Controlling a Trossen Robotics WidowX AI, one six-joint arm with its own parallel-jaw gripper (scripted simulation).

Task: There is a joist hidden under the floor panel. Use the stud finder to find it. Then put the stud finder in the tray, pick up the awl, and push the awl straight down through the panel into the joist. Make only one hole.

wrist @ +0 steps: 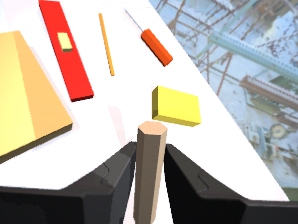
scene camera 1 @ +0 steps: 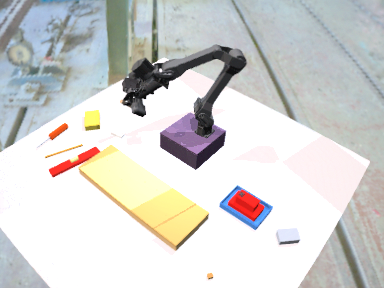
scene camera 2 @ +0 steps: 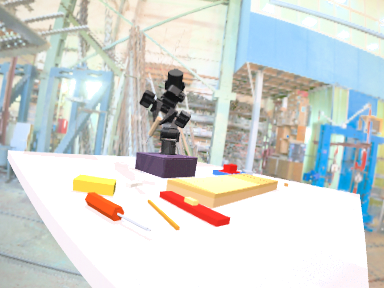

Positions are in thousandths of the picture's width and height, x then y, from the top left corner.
Note:
The gripper (scene camera 2: 408, 425) holds a tan-handled pointed tool. Further things: a red level (scene camera 2: 491, 710) and a yellow block (wrist: 565, 471).
The gripper shows as well in the wrist view (wrist: 505, 663) and in scene camera 1 (scene camera 1: 322, 359).

